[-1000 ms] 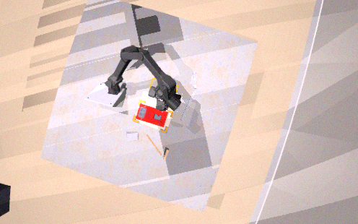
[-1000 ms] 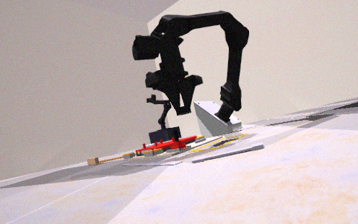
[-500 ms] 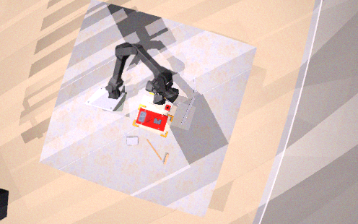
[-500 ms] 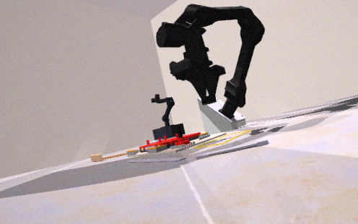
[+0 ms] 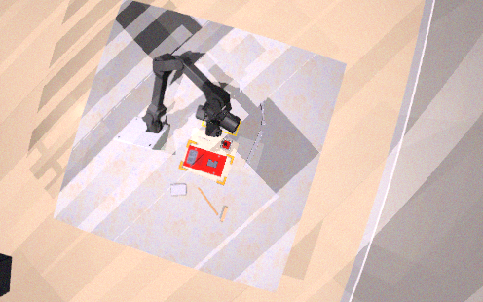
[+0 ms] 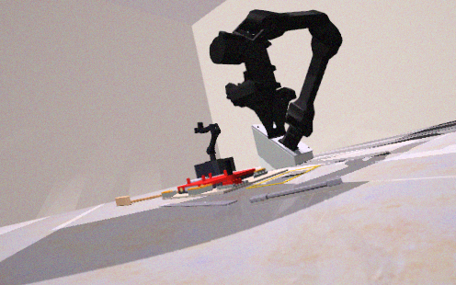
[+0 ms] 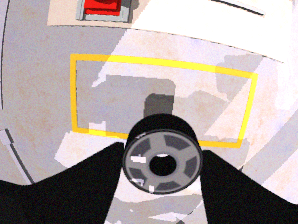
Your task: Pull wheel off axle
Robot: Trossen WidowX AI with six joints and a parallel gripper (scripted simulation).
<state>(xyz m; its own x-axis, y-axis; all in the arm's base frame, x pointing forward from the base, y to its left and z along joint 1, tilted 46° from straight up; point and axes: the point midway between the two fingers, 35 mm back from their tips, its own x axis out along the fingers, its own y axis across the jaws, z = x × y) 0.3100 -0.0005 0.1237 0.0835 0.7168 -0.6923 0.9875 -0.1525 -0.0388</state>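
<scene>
My gripper tip is now 50 mm short of the upright axle, 110 mm to the left of it and 60 mm above it. The rest, counted from my gripper tip: wheel right at my gripper tip.
</scene>
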